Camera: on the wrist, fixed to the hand. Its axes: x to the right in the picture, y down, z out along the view.
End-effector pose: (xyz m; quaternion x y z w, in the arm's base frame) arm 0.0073 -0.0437 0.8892 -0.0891 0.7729 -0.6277 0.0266
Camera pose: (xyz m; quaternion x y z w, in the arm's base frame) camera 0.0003 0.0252 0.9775 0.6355 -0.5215 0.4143 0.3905
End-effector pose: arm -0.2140 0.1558 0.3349 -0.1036 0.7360 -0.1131 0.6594
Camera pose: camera -0.2996 0.0895 0.3645 -0.6333 0.4256 -0.4943 0.4165
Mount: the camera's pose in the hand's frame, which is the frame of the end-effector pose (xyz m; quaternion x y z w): 0.0013 -0.0719 -0.0862 -0.0588 -0.0463 -0.7009 0.7094
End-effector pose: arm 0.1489 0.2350 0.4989 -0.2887 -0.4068 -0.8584 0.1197
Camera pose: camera 0.0819 0.2149 0.4111 -0.0335 0.4460 0.7034 0.5525
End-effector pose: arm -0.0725 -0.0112 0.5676 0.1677 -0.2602 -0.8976 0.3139
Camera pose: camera -0.0677 0.0048 0.4566 -0.2413 0.0288 0.8798 0.4086
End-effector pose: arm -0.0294 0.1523 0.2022 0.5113 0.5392 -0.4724 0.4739
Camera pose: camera -0.1037 0.2359 0.2117 -0.0649 0.7467 -0.6592 0.0601
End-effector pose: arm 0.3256 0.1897 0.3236 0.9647 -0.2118 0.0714 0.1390
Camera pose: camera 0.3508 0.2776 0.3887 0.8279 0.5153 -0.1039 0.1956
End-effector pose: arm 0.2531 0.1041 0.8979 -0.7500 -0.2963 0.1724 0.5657
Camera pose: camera 0.2874 0.0539 0.9923 -0.3496 -0.7721 -0.2569 0.4643
